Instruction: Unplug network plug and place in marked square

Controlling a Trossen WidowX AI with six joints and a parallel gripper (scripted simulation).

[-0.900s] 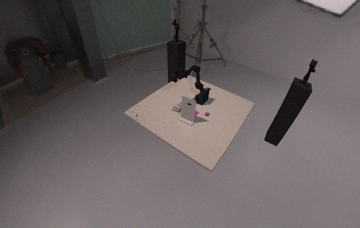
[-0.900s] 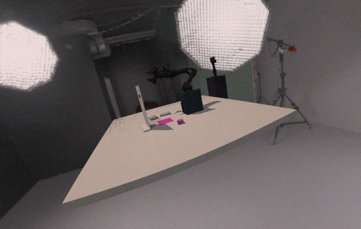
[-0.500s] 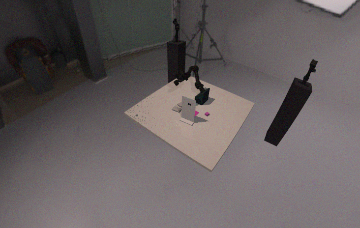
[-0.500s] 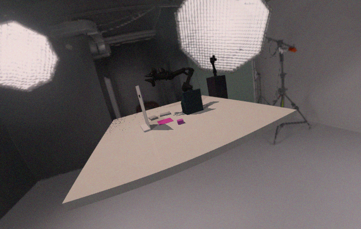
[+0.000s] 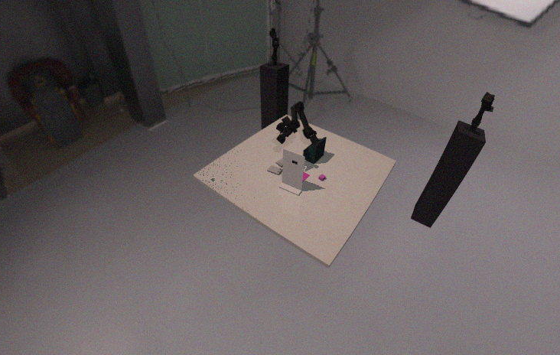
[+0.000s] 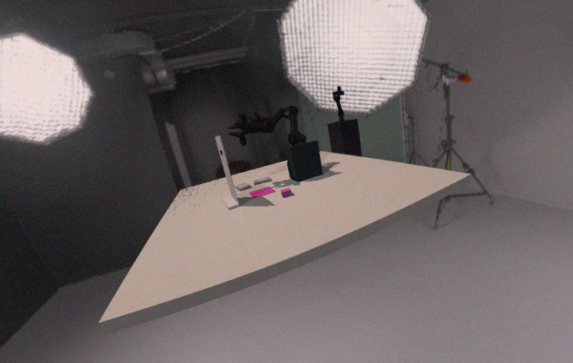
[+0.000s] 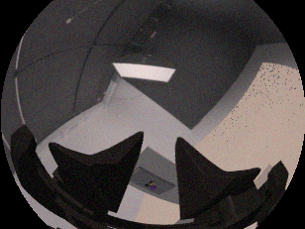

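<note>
Right now my gripper tip is 6 cm short of the network plug, 17 cm to the right of it and 9 cm above it. From my gripper tip the other things lie so: magenta marked square (7 cm behind, 15 cm to the left, 35 cm below); upright panel (8 cm ahead, 17 cm to the left, 20 cm below).
</note>
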